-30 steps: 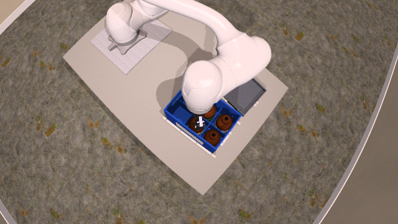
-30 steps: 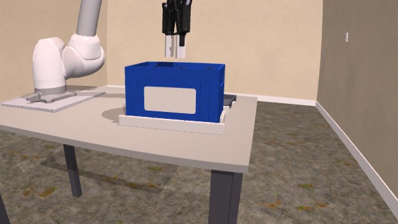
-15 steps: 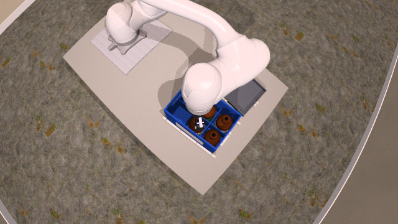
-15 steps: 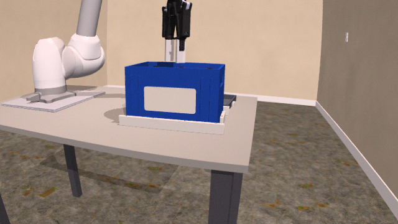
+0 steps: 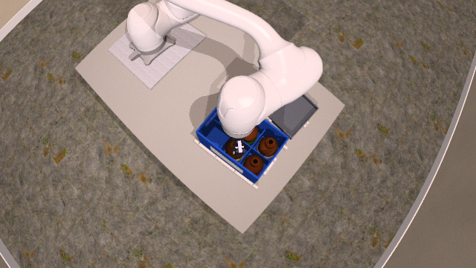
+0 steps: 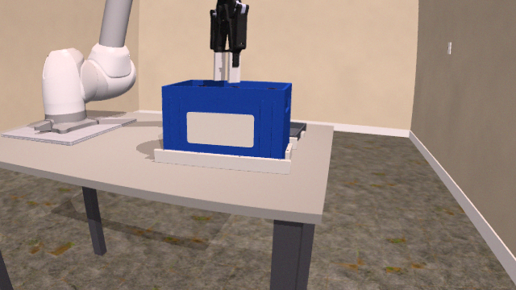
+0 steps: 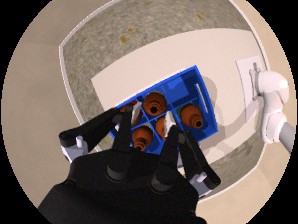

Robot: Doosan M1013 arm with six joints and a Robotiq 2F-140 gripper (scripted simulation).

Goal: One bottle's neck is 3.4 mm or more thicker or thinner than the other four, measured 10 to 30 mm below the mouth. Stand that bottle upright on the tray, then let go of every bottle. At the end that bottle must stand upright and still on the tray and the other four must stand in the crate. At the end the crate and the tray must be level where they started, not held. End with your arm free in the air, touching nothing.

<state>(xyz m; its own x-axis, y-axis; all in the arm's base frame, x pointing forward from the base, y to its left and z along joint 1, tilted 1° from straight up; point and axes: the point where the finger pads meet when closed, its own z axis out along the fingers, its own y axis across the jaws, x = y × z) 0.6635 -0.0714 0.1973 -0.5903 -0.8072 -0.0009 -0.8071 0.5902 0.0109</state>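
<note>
My gripper is now 130 mm above the crate, 40 mm to the right of it and 10 mm past it. From my hand the other things lie so: bottle (130 mm below, 90 mm ahead, 10 mm to the left); then dark grey tray (300 mm to the left, 200 mm below, 10 mm behind).
</note>
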